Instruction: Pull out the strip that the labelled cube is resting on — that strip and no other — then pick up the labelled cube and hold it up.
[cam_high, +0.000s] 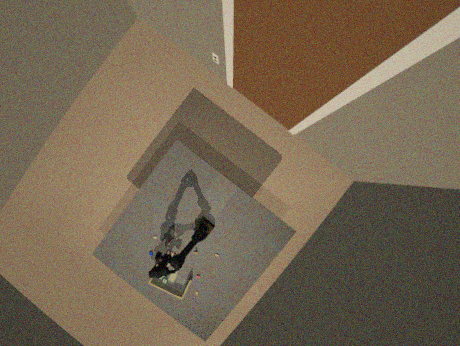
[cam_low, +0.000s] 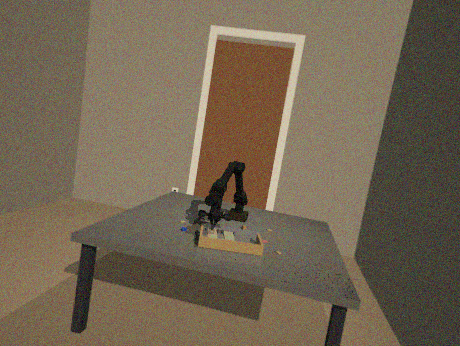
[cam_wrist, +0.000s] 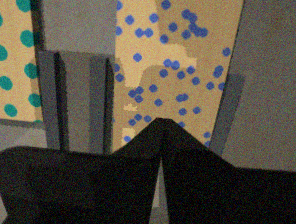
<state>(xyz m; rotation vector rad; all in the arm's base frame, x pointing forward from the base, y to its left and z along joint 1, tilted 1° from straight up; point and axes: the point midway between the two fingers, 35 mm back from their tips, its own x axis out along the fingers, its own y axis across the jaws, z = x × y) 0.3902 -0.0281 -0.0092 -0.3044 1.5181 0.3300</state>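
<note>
Now: the pale strip 9 cm ahead of my gripper tip and 4 cm to the left of it.
</note>
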